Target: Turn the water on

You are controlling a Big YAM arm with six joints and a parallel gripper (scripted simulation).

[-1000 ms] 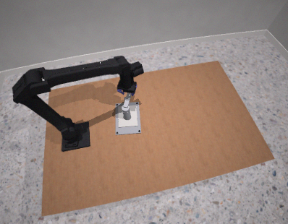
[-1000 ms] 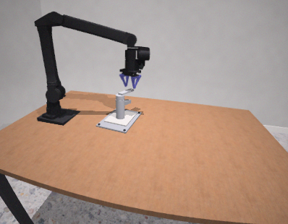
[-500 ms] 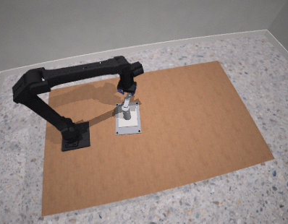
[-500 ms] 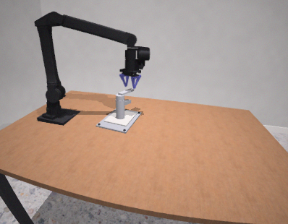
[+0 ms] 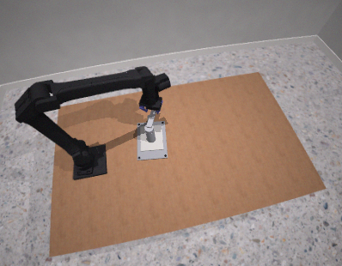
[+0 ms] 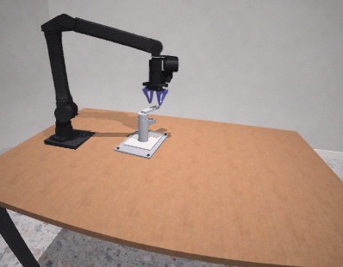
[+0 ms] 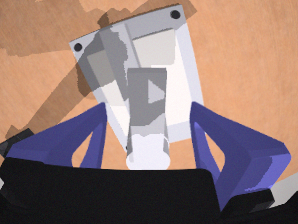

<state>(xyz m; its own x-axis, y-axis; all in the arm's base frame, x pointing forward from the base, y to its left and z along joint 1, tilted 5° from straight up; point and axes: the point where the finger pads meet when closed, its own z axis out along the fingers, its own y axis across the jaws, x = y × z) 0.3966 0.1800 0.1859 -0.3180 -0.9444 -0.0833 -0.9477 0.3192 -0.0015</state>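
My hand is 10 mm past the lever, 30 mm to the left of it and 30 mm above it. Round my hand: tap (20 mm behind, 50 mm to the right, 80 mm below).
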